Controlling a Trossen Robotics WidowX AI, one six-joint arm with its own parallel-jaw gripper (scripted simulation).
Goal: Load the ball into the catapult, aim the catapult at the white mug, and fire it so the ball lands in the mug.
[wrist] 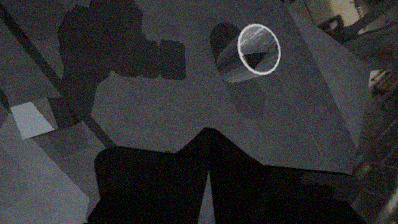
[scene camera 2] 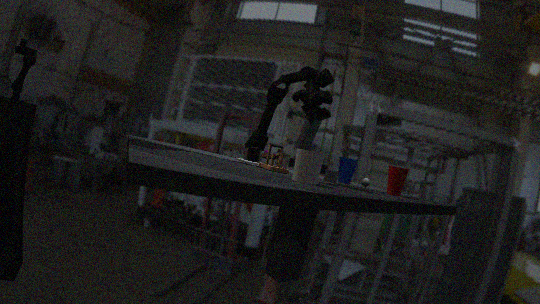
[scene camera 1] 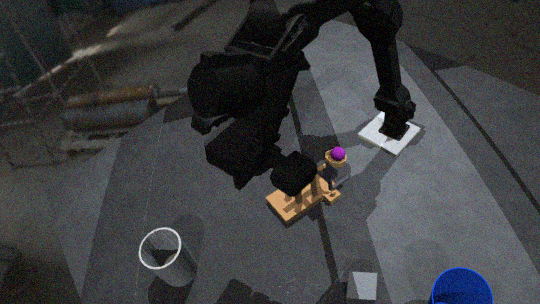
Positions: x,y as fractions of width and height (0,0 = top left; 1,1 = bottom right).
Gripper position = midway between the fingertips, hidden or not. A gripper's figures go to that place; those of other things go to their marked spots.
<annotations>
My gripper (scene camera 1: 0.44,0.62): 0.50 m from the lens. A wooden catapult (scene camera 1: 0.60,0.62): 0.72 m from the lens.
</annotations>
